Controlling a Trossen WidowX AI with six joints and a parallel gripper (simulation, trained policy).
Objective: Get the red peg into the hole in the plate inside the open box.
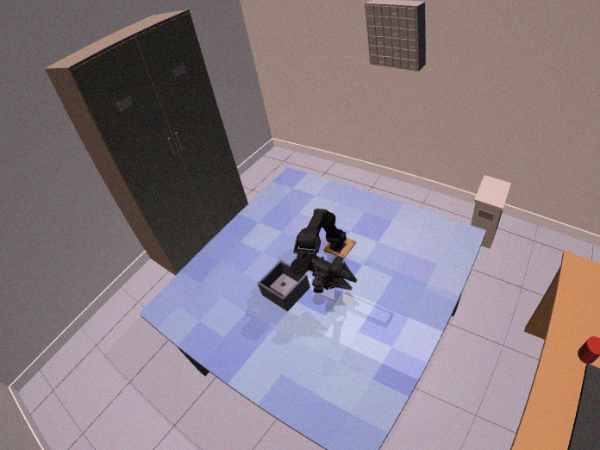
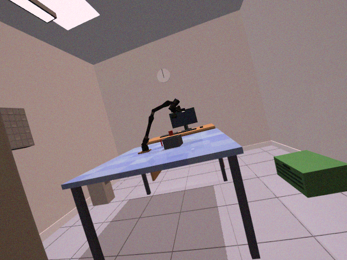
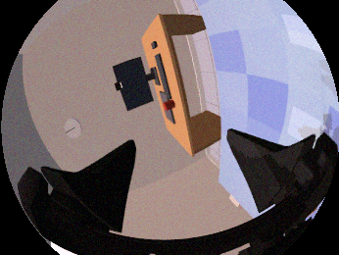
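My gripper tip is now 300 mm above the red peg, 210 mm to the left of it and 200 mm past it. The rest, counted from my gripper tip: dark box 400 mm to the right, 320 mm below, 10 mm behind; then pale plate 400 mm to the right, 300 mm below, 10 mm behind.
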